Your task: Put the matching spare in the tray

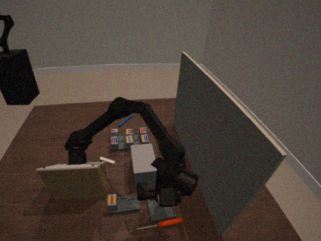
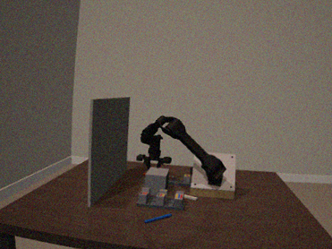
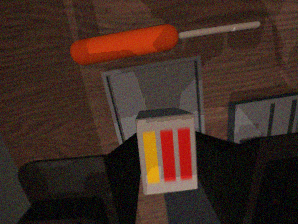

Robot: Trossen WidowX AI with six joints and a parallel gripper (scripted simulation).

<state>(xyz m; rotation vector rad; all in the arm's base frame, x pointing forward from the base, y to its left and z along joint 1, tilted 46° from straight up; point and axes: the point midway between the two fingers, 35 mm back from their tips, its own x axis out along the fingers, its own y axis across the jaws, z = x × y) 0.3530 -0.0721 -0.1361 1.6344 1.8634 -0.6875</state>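
Right now the grey spare is 3 cm above my gripper tip. Also, from my gripper tip: mounted unit (7 cm behind, 18 cm to the left, 1 cm above); then grey tray (3 cm below); then grey holder (15 cm behind, 3 cm below).
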